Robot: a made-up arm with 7 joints.
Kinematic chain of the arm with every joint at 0, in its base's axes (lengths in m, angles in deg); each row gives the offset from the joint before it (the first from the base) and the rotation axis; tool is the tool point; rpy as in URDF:
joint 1: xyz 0.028 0.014 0.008 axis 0 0.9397 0.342
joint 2: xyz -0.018 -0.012 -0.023 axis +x
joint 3: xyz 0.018 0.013 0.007 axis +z
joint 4: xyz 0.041 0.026 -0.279 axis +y
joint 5: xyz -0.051 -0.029 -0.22 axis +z
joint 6: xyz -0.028 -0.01 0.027 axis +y
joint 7: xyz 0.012 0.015 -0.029 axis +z
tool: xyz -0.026 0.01 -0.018 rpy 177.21 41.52 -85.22
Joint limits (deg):
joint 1: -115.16..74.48
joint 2: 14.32..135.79
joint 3: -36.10..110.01
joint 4: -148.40..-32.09
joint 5: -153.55..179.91
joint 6: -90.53..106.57
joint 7: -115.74..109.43
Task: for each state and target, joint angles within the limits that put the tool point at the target. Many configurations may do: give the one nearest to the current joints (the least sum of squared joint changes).
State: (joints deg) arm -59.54 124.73 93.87 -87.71 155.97 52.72 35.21
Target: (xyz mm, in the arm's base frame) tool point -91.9 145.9 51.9
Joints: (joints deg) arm -73.15 92.40 109.14 -135.74 167.99 63.48 37.57
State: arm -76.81 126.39 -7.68 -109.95 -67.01 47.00 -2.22
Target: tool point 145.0 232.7 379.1
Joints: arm -95.48 93.32 -19.48 -85.18 -50.60 34.09 2.05
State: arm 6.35 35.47 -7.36 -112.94 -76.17 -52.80 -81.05
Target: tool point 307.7 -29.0 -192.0
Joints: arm -14.08 17.28 -18.45 -107.73 -78.37 -48.92 -80.01
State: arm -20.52 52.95 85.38 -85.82 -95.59 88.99 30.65
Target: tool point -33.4 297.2 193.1
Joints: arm -16.84 85.01 81.31 -101.59 -101.32 86.09 28.78
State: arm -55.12 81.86 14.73 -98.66 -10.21 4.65 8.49
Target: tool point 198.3 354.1 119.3
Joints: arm -27.09 54.24 55.83 -111.16 -18.63 4.50 3.74
